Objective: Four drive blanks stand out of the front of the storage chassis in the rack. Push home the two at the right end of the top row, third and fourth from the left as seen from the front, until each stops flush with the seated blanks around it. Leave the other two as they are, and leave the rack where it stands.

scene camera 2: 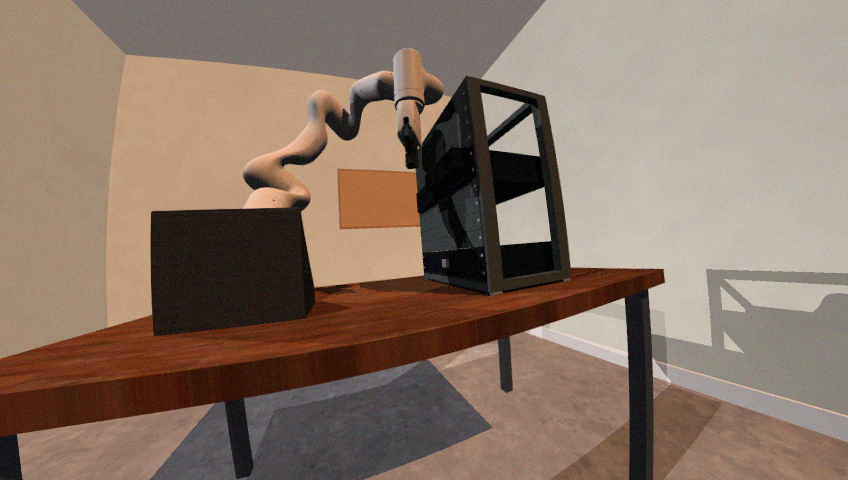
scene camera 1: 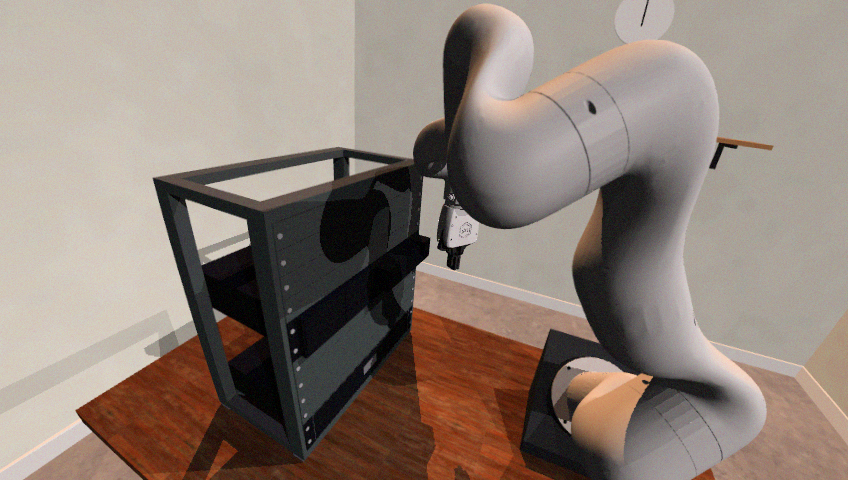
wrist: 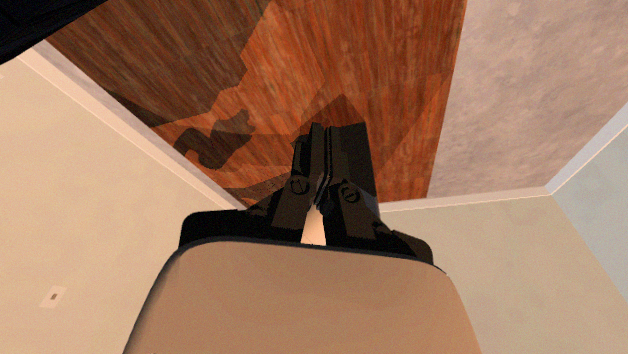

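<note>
The dark rack [scene camera 1: 274, 321] [scene camera 2: 483, 178] stands upright on the table. The black storage chassis [scene camera 1: 336, 315] [scene camera 2: 514, 172] crosses it at mid-height, and its front is in deep shadow. At its far end, the right end as seen from the front, a dark block-like part [scene camera 1: 423, 249] stands out. I cannot tell single drive blanks apart or see how far each stands out. My gripper [scene camera 1: 454, 265] [scene camera 2: 411, 163] [wrist: 319, 142] is shut and empty, pointing down in front of the rack near that far end. In scene camera 1, background shows between it and the chassis.
In the wrist view a black part of the rack or chassis [wrist: 30, 20] fills the upper left corner. The wooden table [scene camera 1: 470, 356] [scene camera 2: 380, 309] [wrist: 400, 50] lies below. The arm's dark base block [scene camera 1: 538, 386] [scene camera 2: 229, 273] stands on it, in front of the rack.
</note>
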